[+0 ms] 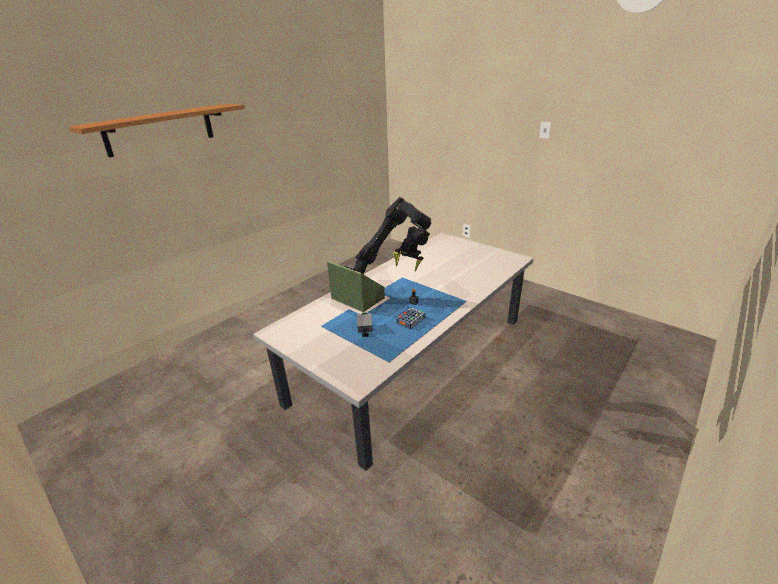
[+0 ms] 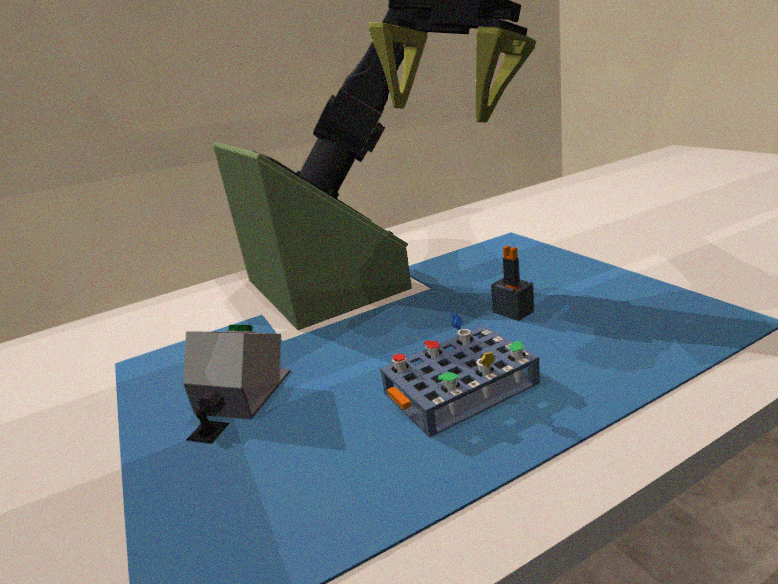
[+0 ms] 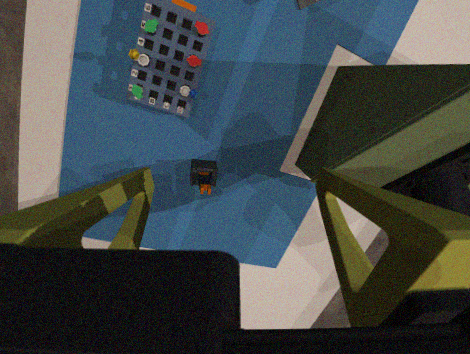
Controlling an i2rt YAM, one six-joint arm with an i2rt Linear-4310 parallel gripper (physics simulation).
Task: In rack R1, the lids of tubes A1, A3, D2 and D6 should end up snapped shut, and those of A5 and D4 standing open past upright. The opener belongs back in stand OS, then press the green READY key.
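Frame: origin at the arm's base, x down, y ahead, z right, level; centimetres.
Where they show: gripper, between the fingertips: (image 1: 405, 268) (image 2: 437, 114) (image 3: 234, 176); arm's base, origin of its link: (image 1: 356, 274) (image 2: 312, 193) (image 3: 433, 174).
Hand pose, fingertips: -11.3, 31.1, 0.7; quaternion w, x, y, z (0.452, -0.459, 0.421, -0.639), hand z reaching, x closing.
Things, the pixels of their centre, and the offset from my fingertips, as dx, dy, dz. "*": a spot on its surface instead. Level surfaces: height alone.
- Rack R1, middle of its body: (image 2: 454, 365) (image 3: 170, 57) (image 1: 410, 316) +22.3, +6.0, +6.1
- A1, middle of its body: (image 2: 516, 348) (image 3: 137, 91) +21.3, +9.6, +1.3
- A5, middle of its body: (image 2: 448, 378) (image 3: 151, 26) +21.3, +8.5, +9.0
- D4, middle of its body: (image 2: 432, 346) (image 3: 193, 61) +21.3, +3.0, +6.3
- D6, middle of its body: (image 2: 399, 359) (image 3: 201, 28) +21.1, +2.6, +10.1
- A3's yellow lid, middle of its body: (image 2: 487, 358) (image 3: 135, 54) +20.2, +9.9, +5.5
- D2's blue lid, middle of its body: (image 2: 458, 322) (image 3: 191, 93) +20.3, +2.7, +2.4
- orange-tipped opener, middle of its body: (image 2: 511, 278) (image 3: 204, 179) +20.6, -0.9, -9.7
- grey box, a spot on its surface: (image 2: 216, 358) (image 1: 365, 320) * +19.0, -8.7, +24.2
- small black piece, a spot on its surface: (image 2: 208, 431) * +24.9, -6.4, +27.5
- blue mat, height of its surface: dx +25.2
- pale table, height of its surface: dx +25.5
My gripper (image 1: 406, 267) (image 2: 440, 113) (image 3: 234, 176) is open and empty, high above the mat. Rack R1 (image 2: 429, 419) holds six tubes. Green lids of A1 (image 2: 516, 347) (image 3: 137, 91) and A5 (image 2: 448, 377) (image 3: 150, 26) and red lids of D4 (image 2: 431, 345) (image 3: 194, 61) and D6 (image 2: 399, 358) (image 3: 202, 28) lie over their tubes; whether snapped is unclear. A3's yellow lid (image 2: 487, 358) (image 3: 133, 54) and D2's blue lid (image 2: 456, 321) (image 3: 193, 93) stand open. The orange-tipped opener (image 2: 510, 270) (image 3: 205, 189) is upright in stand OS (image 2: 512, 300) (image 3: 202, 165). The green READY key (image 2: 240, 327) tops the grey box.
The grey box (image 1: 364, 322) (image 2: 216, 358) stands left of the rack, with a small black piece (image 2: 208, 431) before it. A tall green wedge-shaped block (image 1: 351, 289) (image 2: 333, 257) (image 3: 400, 100) stands by the arm's base. The blue mat (image 2: 351, 502) lies on the pale table (image 2: 684, 182).
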